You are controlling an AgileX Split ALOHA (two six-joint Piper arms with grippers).
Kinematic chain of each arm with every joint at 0, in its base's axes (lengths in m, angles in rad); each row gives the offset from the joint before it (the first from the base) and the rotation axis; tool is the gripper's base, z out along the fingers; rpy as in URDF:
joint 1: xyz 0 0 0.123 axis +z
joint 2: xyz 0 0 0 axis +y
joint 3: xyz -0.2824 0 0.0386 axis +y
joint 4: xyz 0.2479 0 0.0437 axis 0.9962 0 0.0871
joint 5: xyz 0 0 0 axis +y
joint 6: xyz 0.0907 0 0.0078 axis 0.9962 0 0.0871
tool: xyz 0 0 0 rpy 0 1.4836 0
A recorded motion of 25 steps. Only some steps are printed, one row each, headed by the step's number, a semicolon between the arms.
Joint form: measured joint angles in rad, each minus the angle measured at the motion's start. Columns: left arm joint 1, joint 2, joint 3, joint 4, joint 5, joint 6; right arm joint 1, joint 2, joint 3, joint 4, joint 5, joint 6.
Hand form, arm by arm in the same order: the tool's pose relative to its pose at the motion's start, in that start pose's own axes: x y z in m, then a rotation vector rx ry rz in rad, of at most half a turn. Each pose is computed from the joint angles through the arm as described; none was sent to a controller.
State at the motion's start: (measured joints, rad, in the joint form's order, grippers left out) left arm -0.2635 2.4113 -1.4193 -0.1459 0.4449 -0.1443; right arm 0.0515 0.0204 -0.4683 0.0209 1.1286 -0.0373
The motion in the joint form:
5: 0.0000 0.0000 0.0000 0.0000 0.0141 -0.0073; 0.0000 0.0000 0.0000 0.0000 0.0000 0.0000
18: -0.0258 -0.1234 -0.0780 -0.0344 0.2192 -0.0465; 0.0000 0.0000 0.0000 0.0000 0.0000 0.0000
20: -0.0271 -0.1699 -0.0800 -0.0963 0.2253 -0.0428; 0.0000 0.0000 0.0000 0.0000 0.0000 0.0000
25: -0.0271 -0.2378 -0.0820 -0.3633 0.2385 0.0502; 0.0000 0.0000 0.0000 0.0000 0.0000 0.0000
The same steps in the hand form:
5: 0.0013 0.0002 0.0000 -0.0021 0.0139 -0.0073; 0.0000 0.0000 0.0000 0.0000 0.0000 0.0000
18: -0.0183 -0.0255 -0.0611 0.0464 0.0315 -0.0333; 0.0000 0.0000 0.0000 0.0000 0.0000 0.0000
20: -0.0232 -0.0325 -0.0812 0.0987 -0.0001 -0.0722; 0.0000 0.0000 0.0000 0.0000 0.0000 0.0000
25: -0.0287 -0.0513 -0.1136 0.2903 -0.0275 -0.1727; 0.0000 0.0000 0.0000 0.0000 0.0000 0.0000

